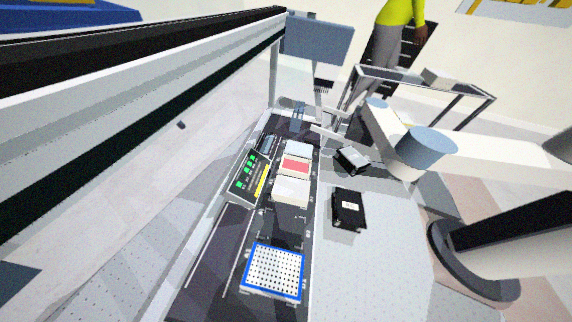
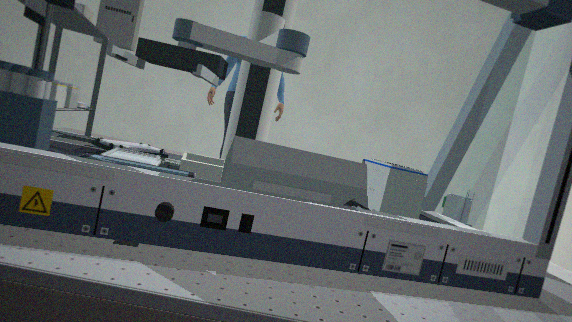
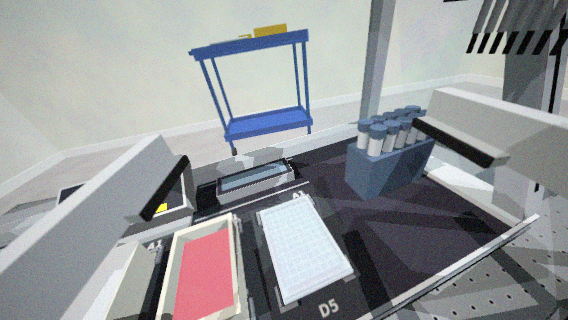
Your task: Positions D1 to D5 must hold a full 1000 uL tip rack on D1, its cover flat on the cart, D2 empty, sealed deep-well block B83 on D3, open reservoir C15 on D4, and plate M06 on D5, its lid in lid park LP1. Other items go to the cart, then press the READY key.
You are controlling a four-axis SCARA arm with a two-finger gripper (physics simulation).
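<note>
My gripper is open and empty, above the D5 end of the deck. The blue-rimmed tip rack is on D1, with a dot at every position. D2 is bare. The pale block is on D3. The open reservoir with red content is on D4. The pale plate is on D5. A clear lid lies in the lid park. The yellow READY key is on the panel.
A capped-tube rack stands beyond D5. Two black holders are beside the deck. A blue cart carries a yellow box. A metal-framed cart and a person are behind.
</note>
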